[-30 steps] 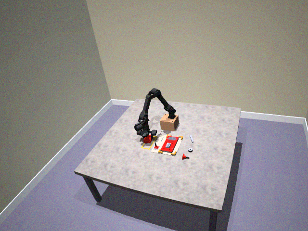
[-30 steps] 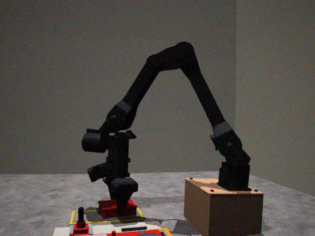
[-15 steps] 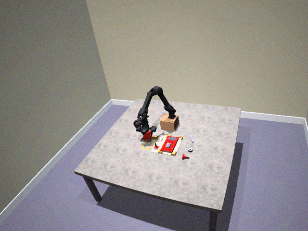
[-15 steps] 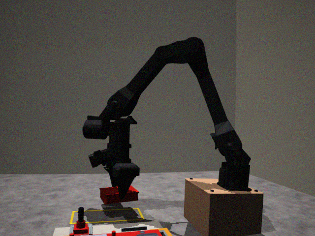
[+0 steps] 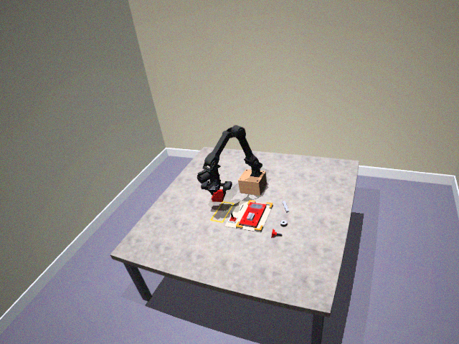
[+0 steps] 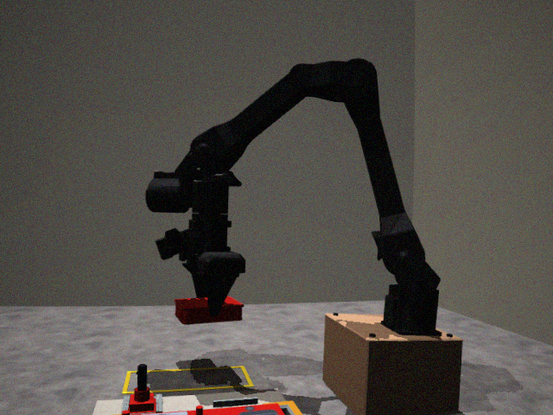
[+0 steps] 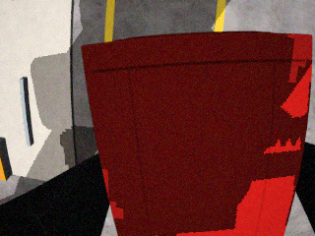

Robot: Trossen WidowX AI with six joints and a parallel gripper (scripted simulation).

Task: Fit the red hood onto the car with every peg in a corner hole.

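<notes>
Now: the grey engine block 240 mm to the left of my gripper tip, 80 mm below it and 50 mm ahead of it. The rest, counted from my gripper tip: grey bar: 390 mm to the left, 130 mm behind, 90 mm below; white jig: 220 mm to the left, 90 mm below, 20 mm ahead; red hood: 10 mm above.
</notes>
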